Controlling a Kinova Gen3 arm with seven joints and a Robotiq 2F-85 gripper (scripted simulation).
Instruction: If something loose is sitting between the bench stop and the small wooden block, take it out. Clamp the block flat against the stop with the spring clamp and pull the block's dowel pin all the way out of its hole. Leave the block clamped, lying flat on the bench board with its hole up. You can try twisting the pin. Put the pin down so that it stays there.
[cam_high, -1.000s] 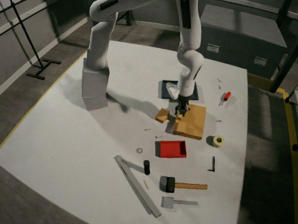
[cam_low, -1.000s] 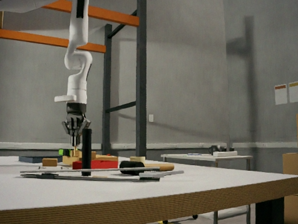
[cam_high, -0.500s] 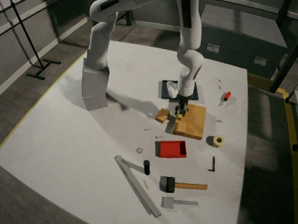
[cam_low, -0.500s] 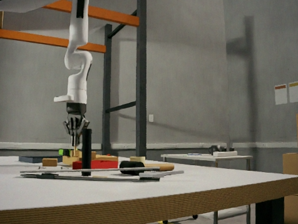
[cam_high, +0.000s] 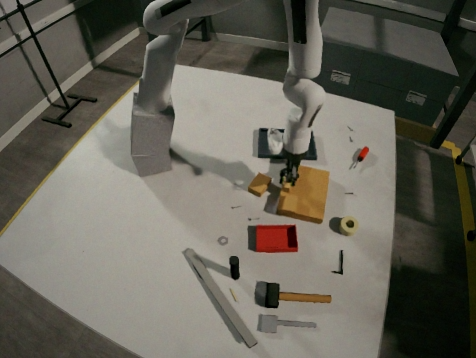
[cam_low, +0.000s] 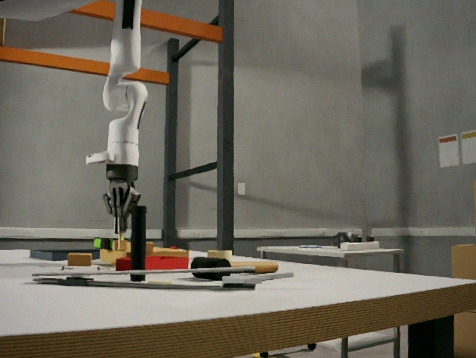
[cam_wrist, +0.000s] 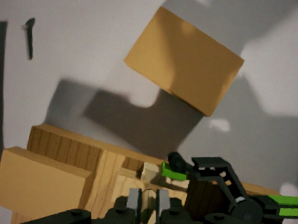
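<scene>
Now: the dowel pin 20 mm below my hand. Also, from my hand: pale wooden block (50 mm below); wooden bench board (60 mm below, 60 mm ahead); tan wooden block (90 mm behind, 80 mm below, 10 mm to the left).
</scene>
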